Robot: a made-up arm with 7 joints.
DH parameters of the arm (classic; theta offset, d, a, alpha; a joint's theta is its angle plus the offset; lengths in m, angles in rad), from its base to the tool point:
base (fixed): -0.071 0 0 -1.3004
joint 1: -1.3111 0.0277 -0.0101 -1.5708
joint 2: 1.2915 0 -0.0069 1.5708
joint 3: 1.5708 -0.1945 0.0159 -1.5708
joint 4: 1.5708 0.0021 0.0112 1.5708
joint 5: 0 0.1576 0 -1.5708
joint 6: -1.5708 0 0.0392 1.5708
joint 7: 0 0 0 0
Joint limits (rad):
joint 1: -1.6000..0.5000
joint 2: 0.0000..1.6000
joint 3: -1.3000..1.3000
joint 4: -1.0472..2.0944
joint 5: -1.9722..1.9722
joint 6: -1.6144..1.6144
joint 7: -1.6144..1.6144
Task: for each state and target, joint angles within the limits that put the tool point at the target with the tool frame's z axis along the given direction. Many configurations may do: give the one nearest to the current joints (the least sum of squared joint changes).
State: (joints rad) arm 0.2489 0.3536 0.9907 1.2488 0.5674 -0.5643 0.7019
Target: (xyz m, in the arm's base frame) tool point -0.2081 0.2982 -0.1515 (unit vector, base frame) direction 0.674 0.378 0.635
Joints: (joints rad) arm 0.4720 1.0026 1.3000 2.0692 -0.1544 -0.7139 0.7019
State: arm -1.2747 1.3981 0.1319 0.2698 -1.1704 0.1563 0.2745
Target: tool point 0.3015 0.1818 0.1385 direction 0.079 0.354 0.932
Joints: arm -1.6000 1.0727 -0.1094 0.6625 -1.2626 0.8978 0.2745
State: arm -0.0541 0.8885 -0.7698 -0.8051 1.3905 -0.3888 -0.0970
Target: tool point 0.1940 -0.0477 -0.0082 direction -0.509 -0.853 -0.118
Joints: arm -0.7745 0.1996 -0.3995 -0.6214 1.3882 0.1916 -0.0970
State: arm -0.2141 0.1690 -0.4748 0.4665 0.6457 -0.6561 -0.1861
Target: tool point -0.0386 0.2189 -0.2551 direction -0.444 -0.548 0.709
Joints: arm 0.3076 1.1114 -0.6974 0.4601 1.0573 -1.0671 -0.1861
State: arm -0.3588 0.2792 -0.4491 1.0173 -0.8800 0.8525 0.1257
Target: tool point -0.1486 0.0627 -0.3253 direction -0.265 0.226 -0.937
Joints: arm 0.0784 0.1307 -0.3484 1.6296 -0.9677 1.4375 0.1257
